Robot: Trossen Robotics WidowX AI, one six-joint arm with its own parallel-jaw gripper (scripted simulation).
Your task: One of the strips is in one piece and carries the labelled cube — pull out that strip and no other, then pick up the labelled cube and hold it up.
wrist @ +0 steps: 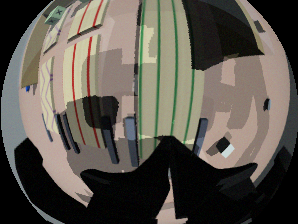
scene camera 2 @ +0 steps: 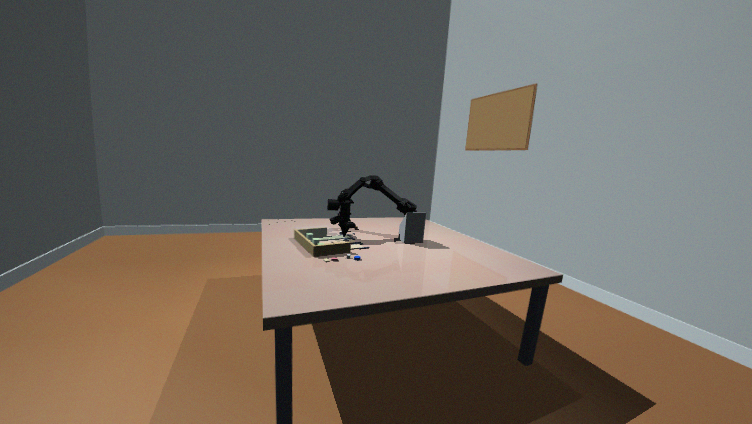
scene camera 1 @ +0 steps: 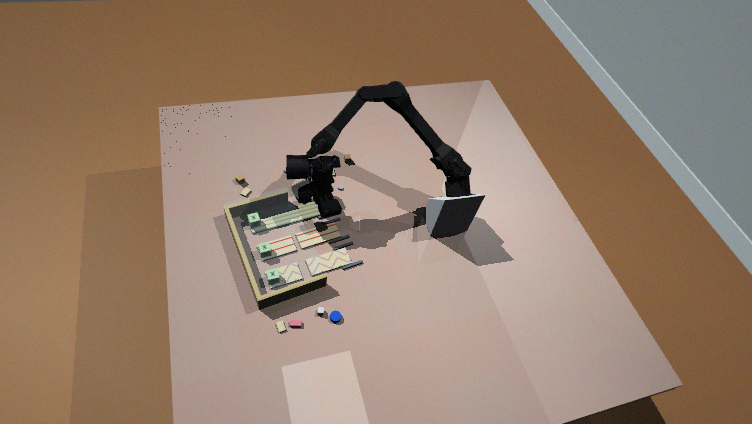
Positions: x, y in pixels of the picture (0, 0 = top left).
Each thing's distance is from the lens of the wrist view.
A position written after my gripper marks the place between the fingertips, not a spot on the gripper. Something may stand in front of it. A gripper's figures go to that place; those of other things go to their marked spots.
my gripper (wrist: 168, 139): 0.10 m
strip (wrist: 171, 68): 0.08 m
